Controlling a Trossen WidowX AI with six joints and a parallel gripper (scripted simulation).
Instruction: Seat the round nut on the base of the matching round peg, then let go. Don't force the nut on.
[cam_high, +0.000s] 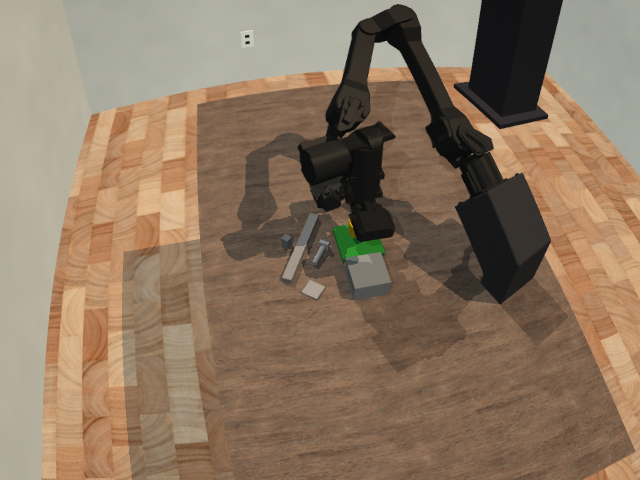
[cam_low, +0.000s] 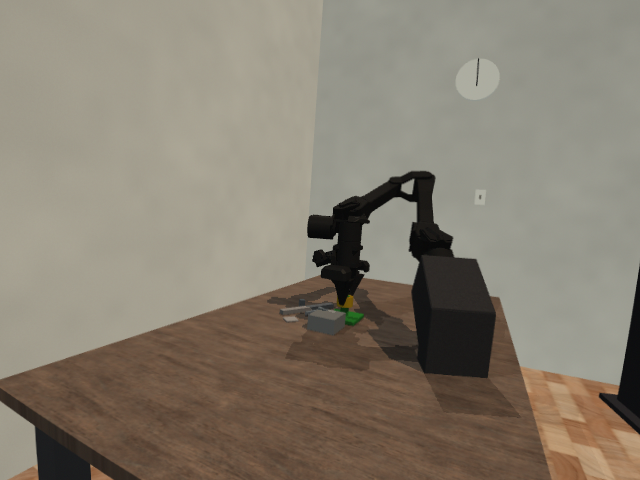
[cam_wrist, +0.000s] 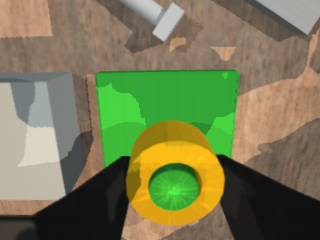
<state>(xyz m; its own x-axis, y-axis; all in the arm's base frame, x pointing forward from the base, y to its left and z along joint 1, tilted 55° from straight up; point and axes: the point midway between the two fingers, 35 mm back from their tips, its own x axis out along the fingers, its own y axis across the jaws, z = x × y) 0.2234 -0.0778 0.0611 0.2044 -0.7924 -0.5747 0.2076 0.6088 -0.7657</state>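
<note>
Now: hand 70 mm short of the grey bolt, 70 mm above it and 10 mm to the left of it. From my hand the other things lie so: flat tile 120 mm ahead, 70 mm to the left, 70 mm below; long grey bar 100 mm ahead, 70 mm below, 30 mm to the right; grey block 90 mm to the left, 60 mm below, 30 mm ahead.
</note>
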